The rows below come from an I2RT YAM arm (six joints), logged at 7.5 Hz.
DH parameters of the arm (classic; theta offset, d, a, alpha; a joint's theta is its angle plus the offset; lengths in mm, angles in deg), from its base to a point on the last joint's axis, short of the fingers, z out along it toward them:
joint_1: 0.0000 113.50 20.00 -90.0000
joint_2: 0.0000 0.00 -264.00 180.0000
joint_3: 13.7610 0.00 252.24 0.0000
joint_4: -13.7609 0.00 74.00 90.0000
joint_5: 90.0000 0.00 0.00 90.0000
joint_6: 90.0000 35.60 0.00 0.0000
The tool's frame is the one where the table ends.
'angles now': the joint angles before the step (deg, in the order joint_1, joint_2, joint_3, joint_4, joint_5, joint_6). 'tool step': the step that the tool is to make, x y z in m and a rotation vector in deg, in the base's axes. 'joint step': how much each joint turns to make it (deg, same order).
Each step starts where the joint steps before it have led.
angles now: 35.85, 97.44, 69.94, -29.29, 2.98, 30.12
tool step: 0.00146, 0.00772, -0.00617, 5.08, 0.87, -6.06
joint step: 0.85, 1.03, -0.73, 3.64, 0.06, 8.32
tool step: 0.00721, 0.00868, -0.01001, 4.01, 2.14, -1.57
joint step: 0.15, 2.76, 0.77, 2.56, -2.67, 4.01
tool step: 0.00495, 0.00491, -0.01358, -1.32, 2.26, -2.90
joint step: 0.29, 3.04, 1.21, -0.83, 1.55, 2.80
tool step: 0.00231, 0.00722, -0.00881, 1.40, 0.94, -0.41
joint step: 0.56, 1.91, 0.33, 1.64, -0.88, 1.73
